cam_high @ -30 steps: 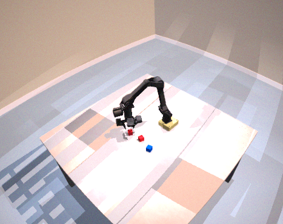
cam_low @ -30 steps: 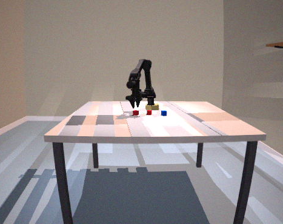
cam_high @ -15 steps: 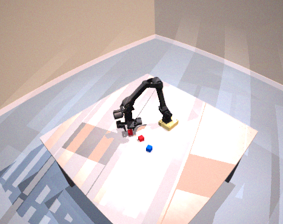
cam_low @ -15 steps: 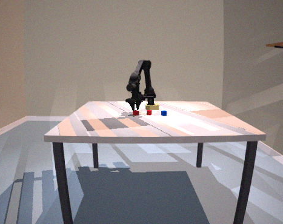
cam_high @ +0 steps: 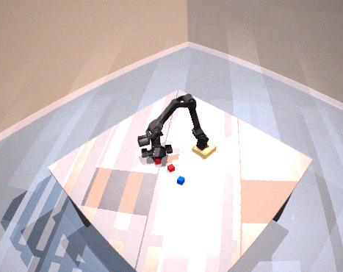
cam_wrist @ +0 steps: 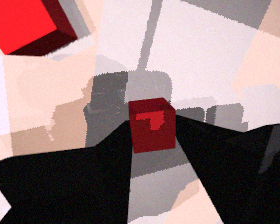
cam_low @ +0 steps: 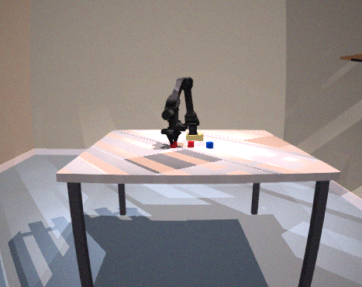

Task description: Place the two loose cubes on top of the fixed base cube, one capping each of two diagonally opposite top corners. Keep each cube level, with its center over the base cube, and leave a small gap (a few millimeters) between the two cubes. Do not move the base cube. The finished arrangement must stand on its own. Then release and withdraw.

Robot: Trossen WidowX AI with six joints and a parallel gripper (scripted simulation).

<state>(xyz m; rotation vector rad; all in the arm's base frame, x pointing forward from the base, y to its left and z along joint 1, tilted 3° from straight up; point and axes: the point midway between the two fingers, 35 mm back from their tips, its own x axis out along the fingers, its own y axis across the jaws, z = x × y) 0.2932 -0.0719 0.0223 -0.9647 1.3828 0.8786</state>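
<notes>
My gripper tip is now 3 cm past the blue cube and 22 cm to the right of it.
</notes>
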